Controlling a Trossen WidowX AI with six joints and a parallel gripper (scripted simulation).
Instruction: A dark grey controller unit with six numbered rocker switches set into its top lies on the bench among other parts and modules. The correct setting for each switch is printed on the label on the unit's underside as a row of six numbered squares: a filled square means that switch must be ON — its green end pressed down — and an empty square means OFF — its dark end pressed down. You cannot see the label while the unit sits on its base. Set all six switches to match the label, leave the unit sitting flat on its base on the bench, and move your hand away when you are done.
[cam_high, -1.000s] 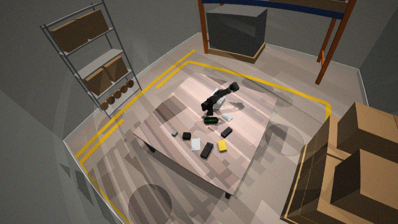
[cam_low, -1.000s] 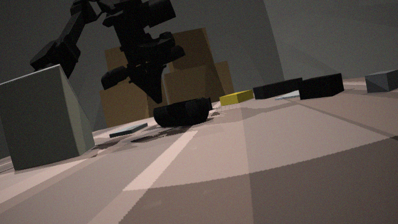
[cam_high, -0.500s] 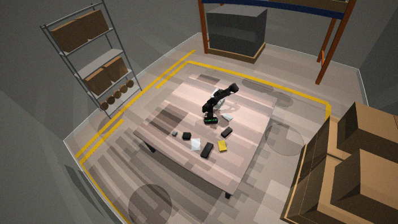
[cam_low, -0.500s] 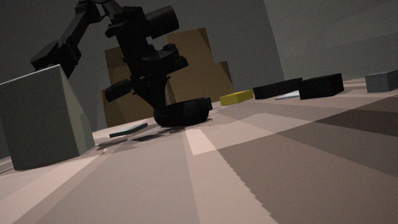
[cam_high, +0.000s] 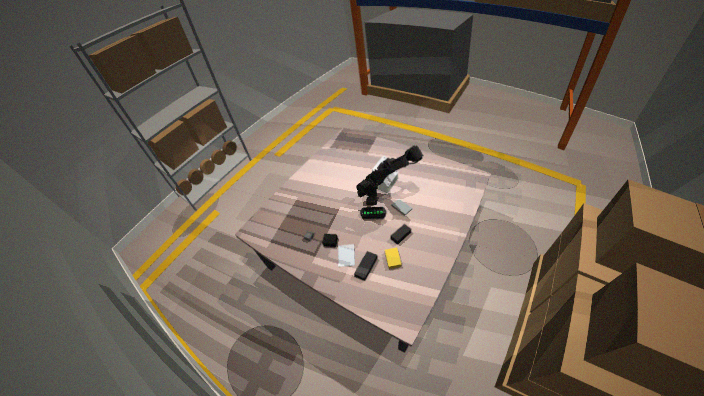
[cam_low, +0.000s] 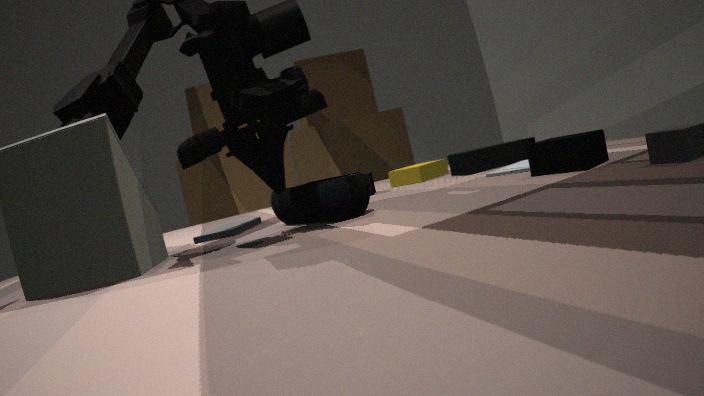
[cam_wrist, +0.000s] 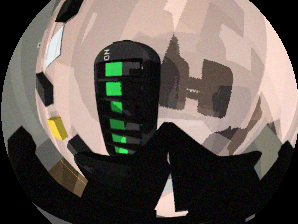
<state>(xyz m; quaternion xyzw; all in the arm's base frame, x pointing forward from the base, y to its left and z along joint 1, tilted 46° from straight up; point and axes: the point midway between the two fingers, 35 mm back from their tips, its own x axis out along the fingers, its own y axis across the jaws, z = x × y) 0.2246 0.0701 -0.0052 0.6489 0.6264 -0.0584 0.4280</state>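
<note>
My gripper tip is now 150 mm to the right of the flat grey plate, 90 mm past it and 40 mm above it. Round my gripper tip: white plate: 360 mm ahead, 40 mm below, 20 mm to the left; small black block: 330 mm ahead, 110 mm to the right, 30 mm below; yellow block: 270 mm to the left, 260 mm ahead, 30 mm below.
</note>
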